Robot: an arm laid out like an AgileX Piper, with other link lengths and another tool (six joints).
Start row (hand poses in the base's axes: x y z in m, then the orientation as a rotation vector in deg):
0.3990 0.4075 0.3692 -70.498 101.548 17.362
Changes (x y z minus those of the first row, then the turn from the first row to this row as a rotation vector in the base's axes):
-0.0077 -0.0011 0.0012 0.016 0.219 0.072
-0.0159 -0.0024 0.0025 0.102 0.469 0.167
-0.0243 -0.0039 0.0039 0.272 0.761 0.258
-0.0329 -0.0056 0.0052 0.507 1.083 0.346
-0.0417 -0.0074 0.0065 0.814 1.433 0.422
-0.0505 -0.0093 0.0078 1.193 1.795 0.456
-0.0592 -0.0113 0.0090 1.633 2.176 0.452
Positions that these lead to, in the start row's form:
0.3913 0.4064 0.3704 -70.563 101.689 17.563
0.3831 0.4051 0.3717 -70.601 101.818 17.857
0.3747 0.4036 0.3731 -70.577 101.955 18.249
0.3661 0.4019 0.3744 -70.505 102.097 18.715
0.3573 0.4001 0.3757 -70.371 102.242 19.254
0.3485 0.3982 0.3770 -70.147 102.394 19.839
0.3398 0.3962 0.3782 -69.843 102.560 20.465

